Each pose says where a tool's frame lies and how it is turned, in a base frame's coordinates. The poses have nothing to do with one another.
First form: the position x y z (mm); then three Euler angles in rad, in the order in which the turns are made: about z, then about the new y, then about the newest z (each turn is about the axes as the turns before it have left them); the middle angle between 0 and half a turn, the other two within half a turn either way.
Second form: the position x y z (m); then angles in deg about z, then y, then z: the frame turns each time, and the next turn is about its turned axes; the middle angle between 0 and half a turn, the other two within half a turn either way. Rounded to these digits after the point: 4 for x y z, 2 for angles.
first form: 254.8, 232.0, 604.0, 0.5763, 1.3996, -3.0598
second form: 0.2548, 0.2320, 0.6040, 33.02, 80.19, -175.31
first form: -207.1, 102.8, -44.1, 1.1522, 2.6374, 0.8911
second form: -0.2071, 0.1028, -0.0441, 66.02, 151.11, 51.06
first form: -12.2, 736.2, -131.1, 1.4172, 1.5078, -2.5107
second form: -0.0122, 0.7362, -0.1311, 81.20, 86.39, -143.85
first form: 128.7, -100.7, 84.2, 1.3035, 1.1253, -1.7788
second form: 0.1287, -0.1007, 0.0842, 74.69, 64.47, -101.92
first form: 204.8, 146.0, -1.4, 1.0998, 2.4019, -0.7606
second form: 0.2048, 0.1460, -0.0014, 63.01, 137.62, -43.58
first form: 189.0, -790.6, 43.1, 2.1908, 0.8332, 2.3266
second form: 0.1890, -0.7906, 0.0431, 125.52, 47.74, 133.30
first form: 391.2, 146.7, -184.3, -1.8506, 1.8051, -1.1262
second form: 0.3912, 0.1467, -0.1843, -106.03, 103.42, -64.53
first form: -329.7, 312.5, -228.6, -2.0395, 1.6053, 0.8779
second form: -0.3297, 0.3125, -0.2286, -116.85, 91.98, 50.30
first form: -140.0, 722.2, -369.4, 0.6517, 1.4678, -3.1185
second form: -0.1400, 0.7222, -0.3694, 37.34, 84.10, -178.68
